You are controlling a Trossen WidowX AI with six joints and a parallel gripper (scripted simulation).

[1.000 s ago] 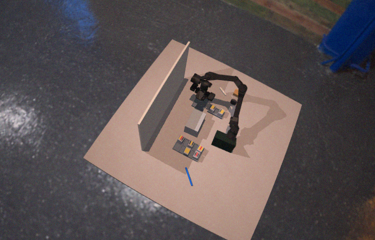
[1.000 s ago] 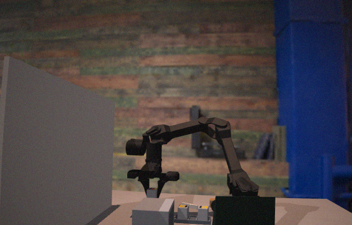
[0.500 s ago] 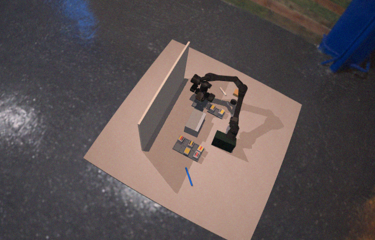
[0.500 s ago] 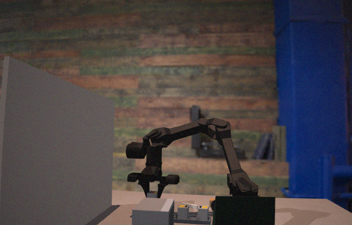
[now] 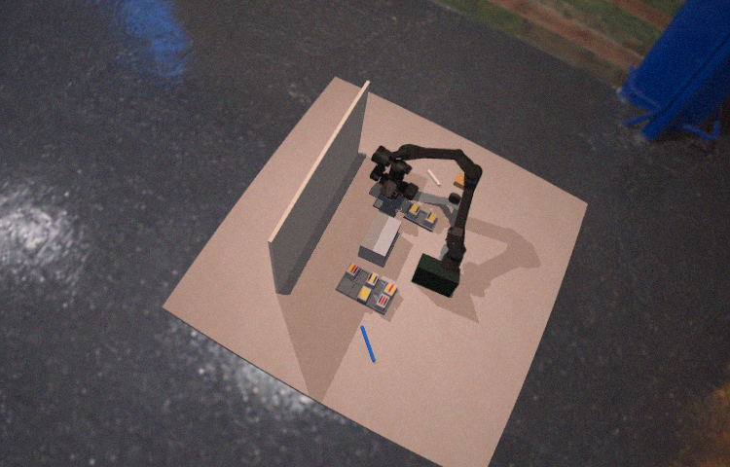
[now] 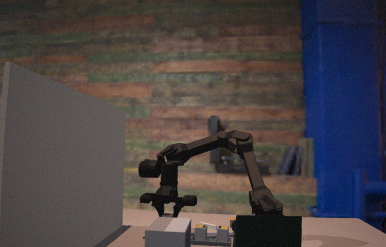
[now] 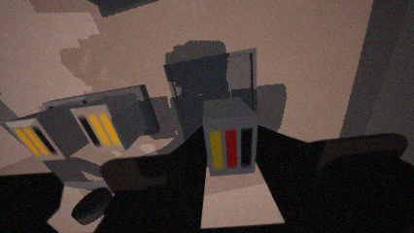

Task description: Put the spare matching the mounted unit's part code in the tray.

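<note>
My gripper tip is now 40 mm above the dark grey tray. From my gripper tip the other things lie so: black cylinder (230 mm behind, 130 mm to the right, 20 mm below); then rack (150 mm behind, 40 mm below, 10 mm to the left); then grey mounted unit (210 mm to the left, 60 mm behind).
</note>
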